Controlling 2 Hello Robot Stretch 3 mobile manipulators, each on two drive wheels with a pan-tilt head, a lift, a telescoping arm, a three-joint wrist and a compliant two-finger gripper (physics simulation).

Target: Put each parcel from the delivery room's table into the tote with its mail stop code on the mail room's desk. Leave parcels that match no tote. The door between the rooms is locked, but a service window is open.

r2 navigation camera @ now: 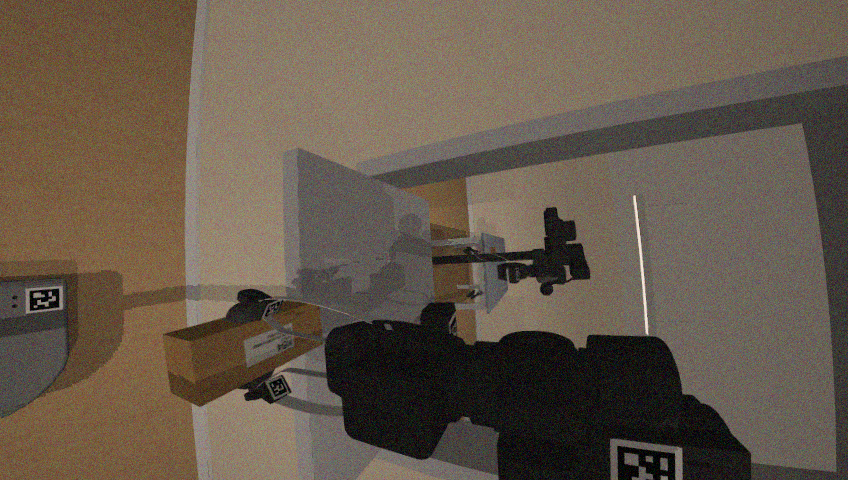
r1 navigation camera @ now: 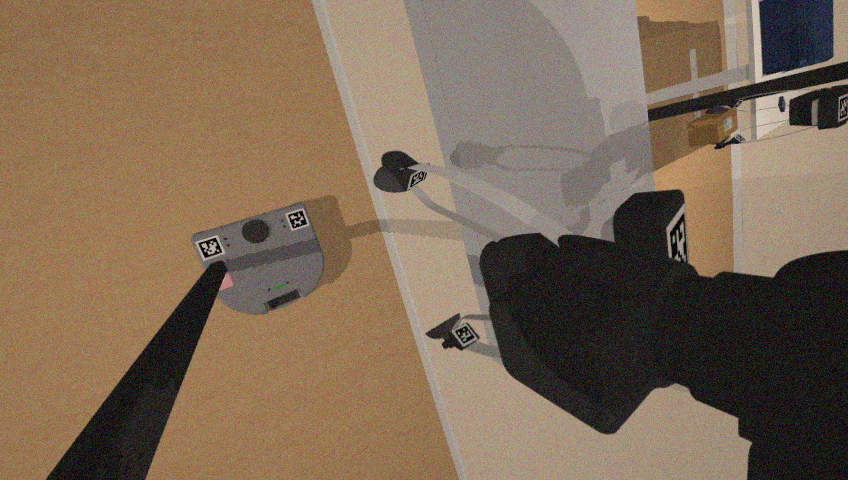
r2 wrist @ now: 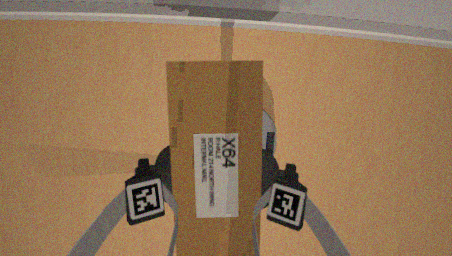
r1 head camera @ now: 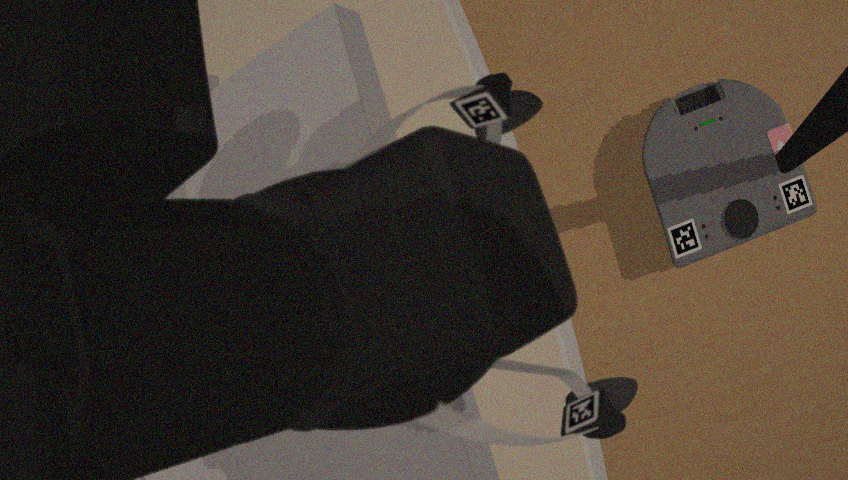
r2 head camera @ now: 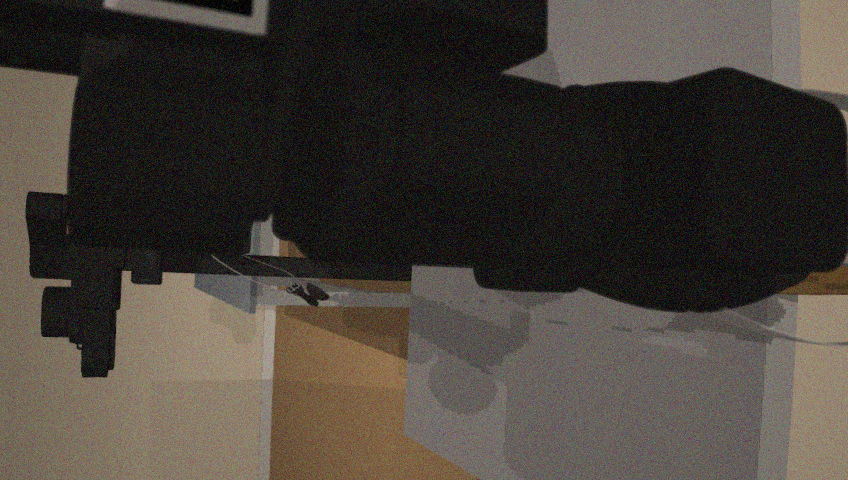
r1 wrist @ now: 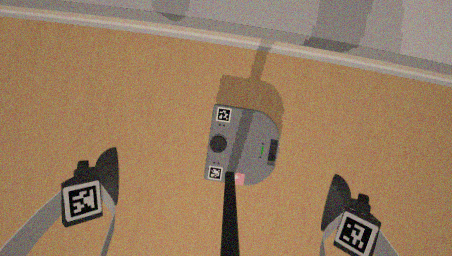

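r1's gripper (r1 head camera: 569, 252) (r1 navigation camera: 419, 252) (r1 wrist: 223, 186) is open with no parcel between its fingers. It hangs beside the wall, above the floor and r1's own base. r2's gripper (r2 navigation camera: 248, 349) (r2 wrist: 217, 165) is shut on a long brown parcel (r1 navigation camera: 705, 127) (r2 navigation camera: 223, 353) (r2 wrist: 215, 100), one finger on each side. The parcel's white label reads X64 in the r2 wrist view. r2's gripper holds it clear of the window ledge (r2 navigation camera: 357, 237), in front of the wall. The delivery table, the mail desk and the totes cannot be made out in these views.
The window ledge (r1 navigation camera: 523, 89) (r2 head camera: 624, 404) juts out beside both arms. r1's grey base (r1 head camera: 720, 178) (r1 navigation camera: 261, 255) (r1 wrist: 250, 135) stands on the wooden floor below its gripper. r2's base (r2 navigation camera: 29, 350) stands at the left. Through the window opening, the other robot's mast (r2 navigation camera: 559, 231) shows in the r2 navigation view.
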